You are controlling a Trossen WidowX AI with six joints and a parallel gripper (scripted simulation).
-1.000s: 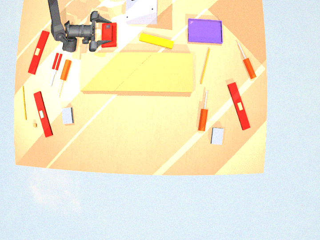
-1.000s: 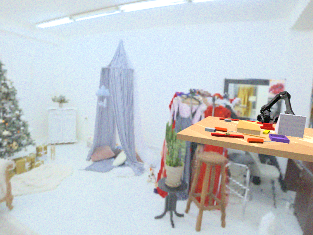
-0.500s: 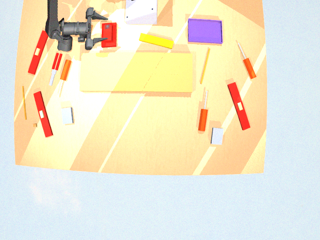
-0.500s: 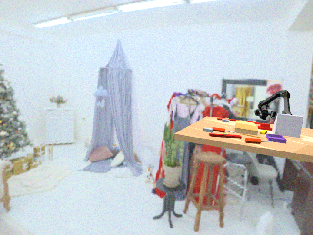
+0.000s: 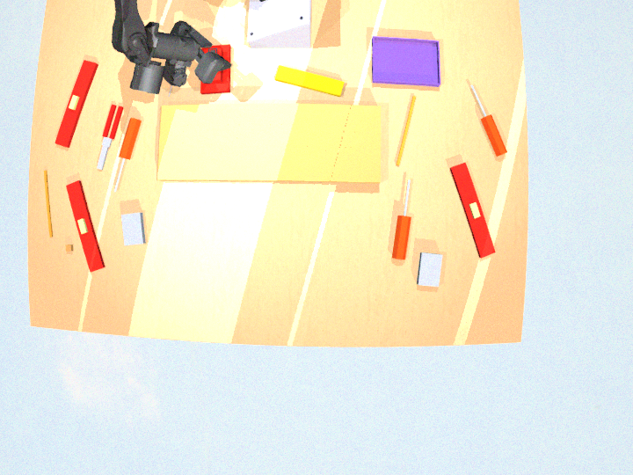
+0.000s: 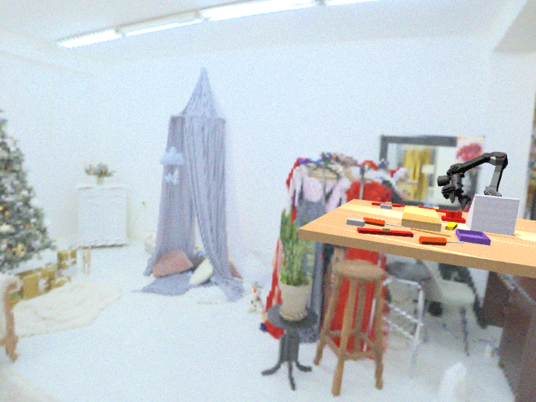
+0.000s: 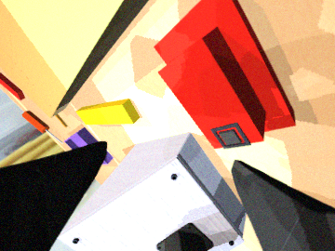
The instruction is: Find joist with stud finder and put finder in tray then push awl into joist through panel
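Right now my gripper tip is 30 mm to the left of the red stud finder and 50 mm above it. Also, from my gripper tip: yellow block: 50 mm ahead, 200 mm to the left, 80 mm below; awl: 20 mm ahead, 130 mm to the right, 80 mm below; red two-handled tool: 170 mm ahead, 310 mm to the right, 90 mm below.
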